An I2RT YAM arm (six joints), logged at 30 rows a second.
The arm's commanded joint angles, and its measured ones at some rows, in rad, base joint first. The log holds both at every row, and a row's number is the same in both.
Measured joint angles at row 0: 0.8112 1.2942 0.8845 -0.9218 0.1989 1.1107
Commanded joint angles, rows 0 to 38: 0.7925 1.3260 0.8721 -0.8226 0.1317 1.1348; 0.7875 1.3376 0.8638 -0.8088 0.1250 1.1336; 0.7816 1.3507 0.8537 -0.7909 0.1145 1.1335; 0.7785 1.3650 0.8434 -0.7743 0.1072 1.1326; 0.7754 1.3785 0.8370 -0.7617 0.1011 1.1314; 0.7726 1.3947 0.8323 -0.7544 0.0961 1.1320; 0.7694 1.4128 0.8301 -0.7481 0.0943 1.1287; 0.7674 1.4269 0.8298 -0.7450 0.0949 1.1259; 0.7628 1.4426 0.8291 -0.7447 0.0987 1.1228; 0.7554 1.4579 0.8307 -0.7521 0.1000 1.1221; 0.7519 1.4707 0.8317 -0.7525 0.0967 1.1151; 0.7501 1.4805 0.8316 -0.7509 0.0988 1.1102; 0.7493 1.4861 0.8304 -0.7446 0.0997 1.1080; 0.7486 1.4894 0.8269 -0.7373 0.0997 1.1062; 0.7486 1.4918 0.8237 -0.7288 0.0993 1.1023; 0.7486 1.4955 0.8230 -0.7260 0.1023 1.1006; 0.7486 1.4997 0.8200 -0.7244 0.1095 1.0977; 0.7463 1.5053 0.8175 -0.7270 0.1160 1.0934; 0.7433 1.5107 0.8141 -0.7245 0.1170 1.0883; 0.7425 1.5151 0.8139 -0.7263 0.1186 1.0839; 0.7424 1.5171 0.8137 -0.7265 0.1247 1.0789; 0.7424 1.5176 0.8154 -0.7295 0.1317 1.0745; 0.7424 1.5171 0.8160 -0.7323 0.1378 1.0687; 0.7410 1.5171 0.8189 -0.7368 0.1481 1.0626; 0.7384 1.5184 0.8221 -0.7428 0.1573 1.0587; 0.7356 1.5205 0.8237 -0.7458 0.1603 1.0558; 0.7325 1.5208 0.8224 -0.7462 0.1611 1.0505; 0.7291 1.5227 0.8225 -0.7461 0.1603 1.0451; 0.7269 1.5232 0.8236 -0.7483 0.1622 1.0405; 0.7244 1.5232 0.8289 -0.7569 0.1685 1.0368; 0.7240 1.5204 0.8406 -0.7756 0.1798 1.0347; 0.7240 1.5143 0.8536 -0.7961 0.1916 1.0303; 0.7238 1.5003 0.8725 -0.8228 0.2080 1.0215; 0.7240 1.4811 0.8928 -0.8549 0.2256 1.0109; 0.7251 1.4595 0.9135 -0.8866 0.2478 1.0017; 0.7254 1.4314 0.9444 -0.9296 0.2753 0.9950; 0.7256 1.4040 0.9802 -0.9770 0.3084 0.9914; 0.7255 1.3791 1.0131 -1.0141 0.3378 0.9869; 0.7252 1.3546 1.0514 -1.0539 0.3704 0.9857
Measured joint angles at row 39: 0.7280 1.4353 0.9504 -0.8974 0.2543 1.0088
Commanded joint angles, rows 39 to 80: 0.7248 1.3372 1.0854 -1.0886 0.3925 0.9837; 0.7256 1.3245 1.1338 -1.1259 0.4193 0.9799; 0.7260 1.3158 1.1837 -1.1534 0.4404 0.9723; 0.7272 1.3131 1.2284 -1.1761 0.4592 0.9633; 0.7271 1.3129 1.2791 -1.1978 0.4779 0.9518; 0.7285 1.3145 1.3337 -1.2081 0.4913 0.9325; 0.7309 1.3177 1.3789 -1.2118 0.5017 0.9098; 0.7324 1.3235 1.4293 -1.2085 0.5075 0.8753; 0.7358 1.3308 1.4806 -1.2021 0.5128 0.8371; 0.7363 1.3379 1.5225 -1.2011 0.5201 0.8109; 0.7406 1.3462 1.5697 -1.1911 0.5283 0.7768; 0.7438 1.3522 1.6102 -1.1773 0.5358 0.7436; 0.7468 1.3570 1.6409 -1.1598 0.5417 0.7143; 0.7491 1.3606 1.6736 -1.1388 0.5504 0.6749; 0.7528 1.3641 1.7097 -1.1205 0.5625 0.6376; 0.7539 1.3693 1.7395 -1.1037 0.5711 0.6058; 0.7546 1.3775 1.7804 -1.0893 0.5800 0.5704; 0.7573 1.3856 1.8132 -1.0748 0.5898 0.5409; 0.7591 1.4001 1.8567 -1.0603 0.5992 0.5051; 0.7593 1.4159 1.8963 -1.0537 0.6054 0.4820; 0.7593 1.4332 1.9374 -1.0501 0.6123 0.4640; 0.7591 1.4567 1.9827 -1.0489 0.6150 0.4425; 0.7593 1.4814 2.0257 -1.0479 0.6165 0.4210; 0.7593 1.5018 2.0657 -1.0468 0.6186 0.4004; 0.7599 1.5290 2.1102 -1.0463 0.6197 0.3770; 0.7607 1.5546 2.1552 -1.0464 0.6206 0.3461; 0.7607 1.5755 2.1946 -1.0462 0.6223 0.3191; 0.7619 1.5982 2.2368 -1.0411 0.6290 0.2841; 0.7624 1.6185 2.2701 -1.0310 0.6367 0.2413; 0.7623 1.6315 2.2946 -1.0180 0.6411 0.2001; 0.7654 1.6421 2.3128 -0.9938 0.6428 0.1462; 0.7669 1.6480 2.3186 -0.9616 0.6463 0.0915; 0.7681 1.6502 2.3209 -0.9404 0.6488 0.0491; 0.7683 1.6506 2.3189 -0.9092 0.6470 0.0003; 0.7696 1.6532 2.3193 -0.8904 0.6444 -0.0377; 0.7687 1.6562 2.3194 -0.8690 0.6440 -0.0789; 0.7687 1.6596 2.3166 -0.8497 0.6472 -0.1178; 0.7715 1.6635 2.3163 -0.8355 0.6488 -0.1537; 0.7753 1.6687 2.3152 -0.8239 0.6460 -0.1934; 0.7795 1.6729 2.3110 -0.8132 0.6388 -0.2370; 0.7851 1.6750 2.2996 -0.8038 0.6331 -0.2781; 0.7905 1.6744 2.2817 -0.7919 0.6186 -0.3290
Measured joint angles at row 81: 0.7731 1.6611 2.2963 -0.8692 0.6289 -0.1448
